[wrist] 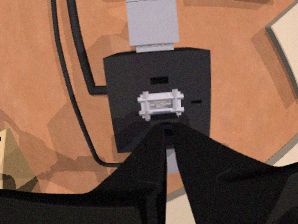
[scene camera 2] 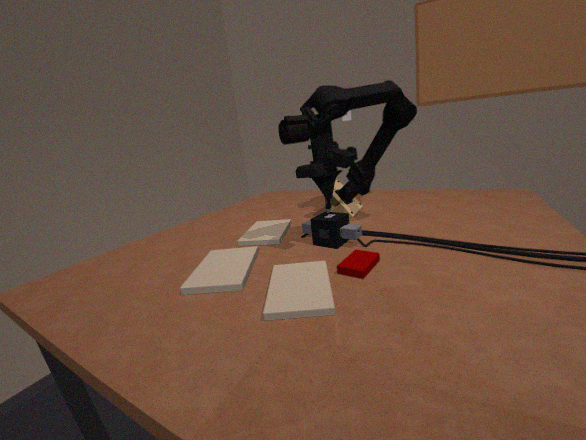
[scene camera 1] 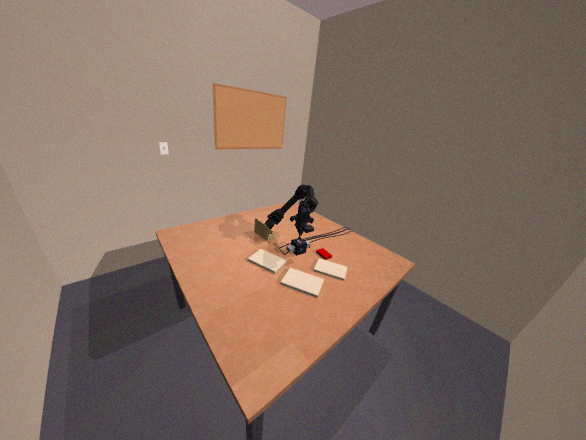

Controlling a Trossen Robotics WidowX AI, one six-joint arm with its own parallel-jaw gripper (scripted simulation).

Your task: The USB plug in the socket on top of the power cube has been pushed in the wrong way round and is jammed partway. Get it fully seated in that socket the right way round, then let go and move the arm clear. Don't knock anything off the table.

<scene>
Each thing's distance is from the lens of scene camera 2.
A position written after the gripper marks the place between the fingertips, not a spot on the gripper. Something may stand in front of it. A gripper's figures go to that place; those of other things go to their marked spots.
gripper (scene camera 2: 329, 198): 0.74 m
red block (scene camera 2: 358, 264): 0.60 m
</scene>
